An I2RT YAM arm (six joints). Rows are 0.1 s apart.
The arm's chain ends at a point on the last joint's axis. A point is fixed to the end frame.
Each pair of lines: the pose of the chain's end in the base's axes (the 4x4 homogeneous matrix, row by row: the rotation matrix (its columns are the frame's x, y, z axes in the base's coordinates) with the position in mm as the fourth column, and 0 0 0 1 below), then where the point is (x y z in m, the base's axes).
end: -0.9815 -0.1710 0.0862 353.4; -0.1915 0.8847 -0.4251 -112.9; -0.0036 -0.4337 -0.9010 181.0; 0 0 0 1
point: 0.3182 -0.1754 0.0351
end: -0.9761 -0.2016 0.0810 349.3; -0.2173 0.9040 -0.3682 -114.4; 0.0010 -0.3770 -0.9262 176.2; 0 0 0 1
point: 0.3132 -0.1690 0.0274
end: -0.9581 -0.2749 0.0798 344.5; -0.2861 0.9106 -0.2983 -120.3; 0.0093 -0.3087 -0.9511 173.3; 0 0 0 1
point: 0.3080 -0.1672 0.0220
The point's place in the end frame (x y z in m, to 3 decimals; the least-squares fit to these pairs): 0.047 0.014 0.155
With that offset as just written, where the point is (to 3 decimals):
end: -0.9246 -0.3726 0.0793 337.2; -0.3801 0.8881 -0.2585 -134.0; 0.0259 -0.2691 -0.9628 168.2; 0 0 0 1
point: 0.301 -0.179 0.016
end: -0.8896 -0.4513 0.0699 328.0; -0.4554 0.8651 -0.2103 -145.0; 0.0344 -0.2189 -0.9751 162.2; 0 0 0 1
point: 0.291 -0.187 0.010
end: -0.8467 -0.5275 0.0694 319.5; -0.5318 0.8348 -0.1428 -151.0; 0.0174 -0.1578 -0.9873 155.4; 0 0 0 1
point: 0.283 -0.186 0.001
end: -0.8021 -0.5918 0.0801 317.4; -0.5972 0.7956 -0.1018 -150.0; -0.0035 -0.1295 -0.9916 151.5; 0 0 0 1
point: 0.284 -0.183 -0.004
